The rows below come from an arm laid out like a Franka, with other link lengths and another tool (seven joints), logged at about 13 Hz.
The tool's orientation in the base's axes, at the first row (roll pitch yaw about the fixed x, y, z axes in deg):
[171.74 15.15 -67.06]
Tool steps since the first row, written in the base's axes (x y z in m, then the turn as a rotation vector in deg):
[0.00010 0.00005 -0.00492 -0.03 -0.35 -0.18]
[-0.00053 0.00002 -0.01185 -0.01 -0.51 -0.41]
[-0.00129 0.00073 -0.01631 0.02 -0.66 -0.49]
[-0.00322 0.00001 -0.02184 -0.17 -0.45 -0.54]
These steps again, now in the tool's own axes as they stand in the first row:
[0.00128 -0.00079 0.00469 0.35 0.15 0.12]
[0.00288 -0.00118 0.01145 0.56 0.17 0.30]
[0.00313 -0.00141 0.01601 0.72 0.19 0.34]
[0.00449 -0.00015 0.02161 0.48 0.27 0.47]

